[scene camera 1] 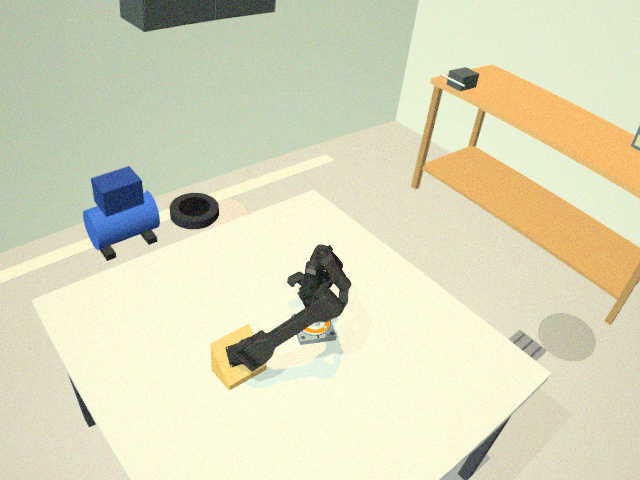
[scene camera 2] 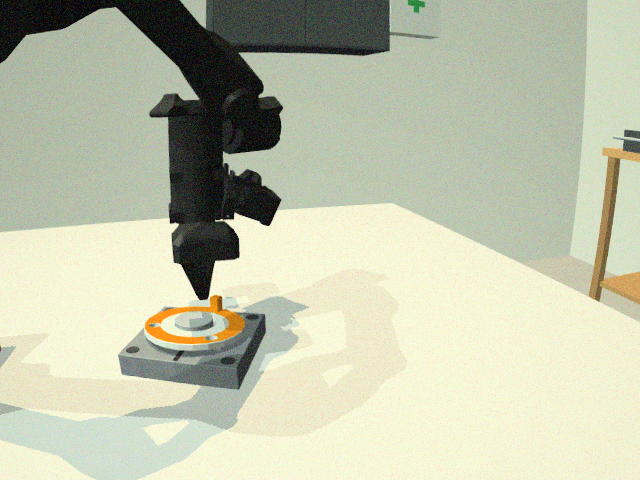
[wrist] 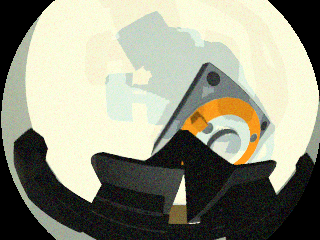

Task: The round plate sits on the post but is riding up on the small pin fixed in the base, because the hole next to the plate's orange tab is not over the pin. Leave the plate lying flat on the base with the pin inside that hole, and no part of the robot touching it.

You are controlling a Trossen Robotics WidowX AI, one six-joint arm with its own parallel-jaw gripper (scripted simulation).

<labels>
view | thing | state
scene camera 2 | my gripper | -
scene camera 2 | grey square base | -
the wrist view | my gripper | -
</labels>
